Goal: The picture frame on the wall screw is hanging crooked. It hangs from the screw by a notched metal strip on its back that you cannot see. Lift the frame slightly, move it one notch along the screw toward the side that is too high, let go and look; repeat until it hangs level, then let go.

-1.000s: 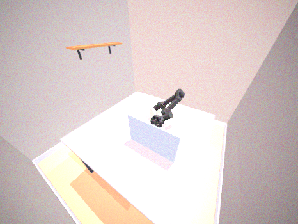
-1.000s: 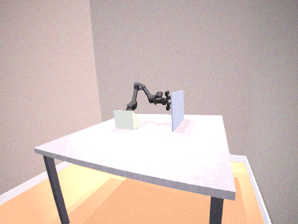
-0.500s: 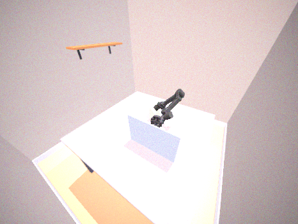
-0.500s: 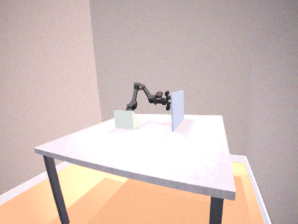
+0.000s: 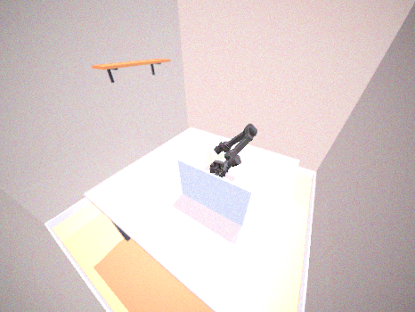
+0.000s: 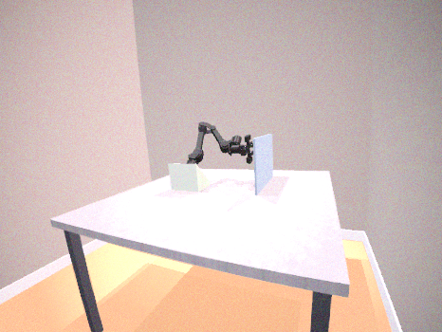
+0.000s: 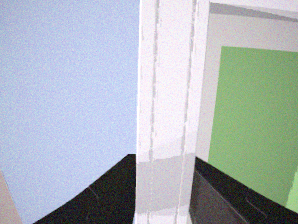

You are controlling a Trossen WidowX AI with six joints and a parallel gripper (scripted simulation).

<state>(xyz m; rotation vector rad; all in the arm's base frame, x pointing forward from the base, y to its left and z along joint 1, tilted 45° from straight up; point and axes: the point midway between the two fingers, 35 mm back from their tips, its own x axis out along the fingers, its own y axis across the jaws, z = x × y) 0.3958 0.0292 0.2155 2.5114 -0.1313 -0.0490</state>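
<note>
The picture frame lies 5 cm below my gripper tip and 1 cm to the left of it. Also, from my gripper tip: light blue wall panel: 7 cm below, 1 cm to the right, 1 cm ahead.
</note>
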